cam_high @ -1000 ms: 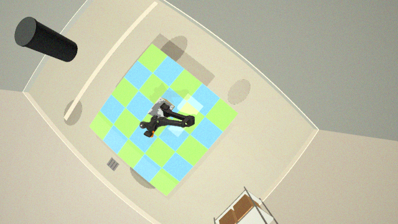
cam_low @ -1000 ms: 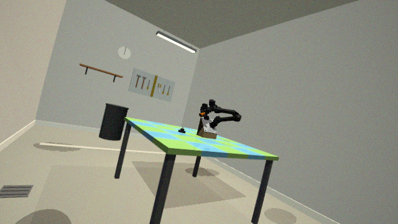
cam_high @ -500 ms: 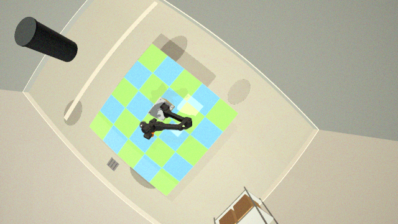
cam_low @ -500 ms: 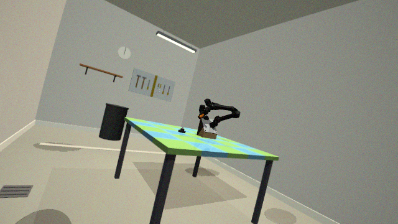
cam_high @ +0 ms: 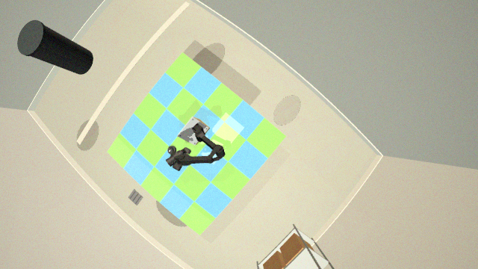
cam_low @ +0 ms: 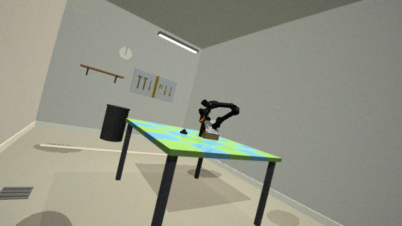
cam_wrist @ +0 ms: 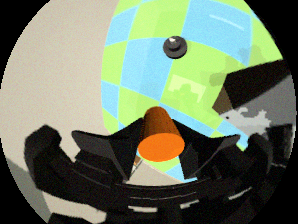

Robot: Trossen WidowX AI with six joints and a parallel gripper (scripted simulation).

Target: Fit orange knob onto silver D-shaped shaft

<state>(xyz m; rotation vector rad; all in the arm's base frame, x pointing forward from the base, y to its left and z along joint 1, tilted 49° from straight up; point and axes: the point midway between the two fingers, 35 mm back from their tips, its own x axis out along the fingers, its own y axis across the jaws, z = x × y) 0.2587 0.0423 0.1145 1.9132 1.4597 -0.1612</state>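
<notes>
Now: gripper tip 30 mm below the orange knob and 20 mm past it. From my gripper tip the other things lie so: dark pedestal (180 mm to the right, 150 mm below, 70 mm ahead).
</notes>
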